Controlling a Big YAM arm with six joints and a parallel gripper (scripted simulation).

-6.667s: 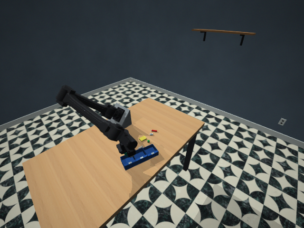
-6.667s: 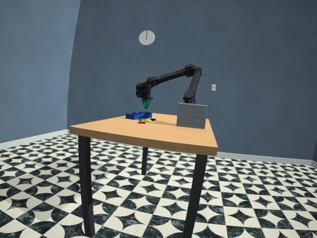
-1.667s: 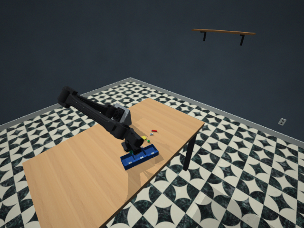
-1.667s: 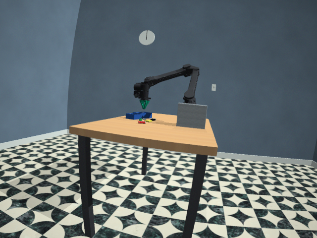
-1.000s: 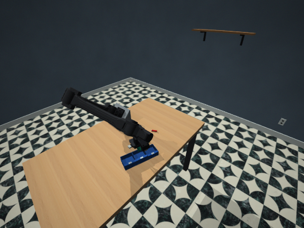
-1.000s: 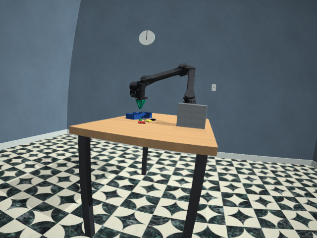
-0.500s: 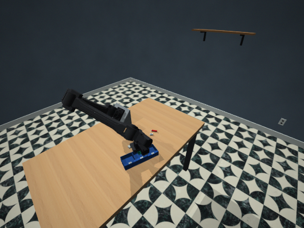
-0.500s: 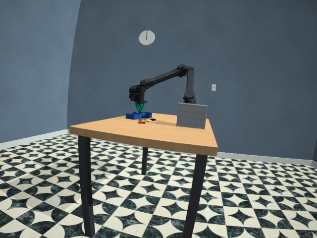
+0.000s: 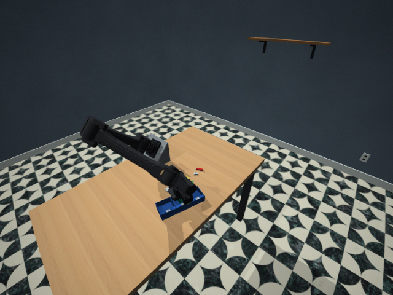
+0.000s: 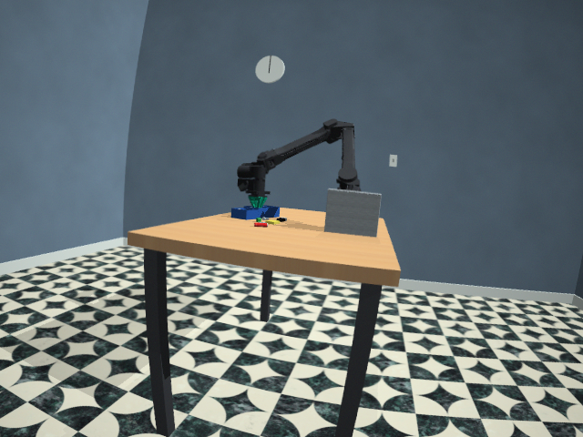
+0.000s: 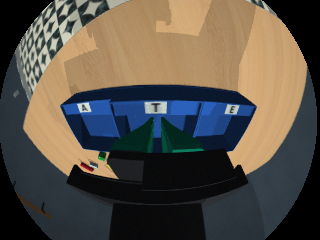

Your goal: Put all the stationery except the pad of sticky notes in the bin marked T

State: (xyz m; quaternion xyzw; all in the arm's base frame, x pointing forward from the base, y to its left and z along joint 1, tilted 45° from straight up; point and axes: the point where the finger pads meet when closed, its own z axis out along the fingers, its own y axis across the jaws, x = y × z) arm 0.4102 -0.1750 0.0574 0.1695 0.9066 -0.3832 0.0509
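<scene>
Right now the blue bin is right at my hand. From my hand the other things lie so: small green item (6 cm behind, 15 cm to the left, 2 cm below); then sticky notes (11 cm behind, 15 cm to the left, 2 cm below); then black-and-white marker-like item (13 cm behind, 4 cm to the left, 2 cm below).
</scene>
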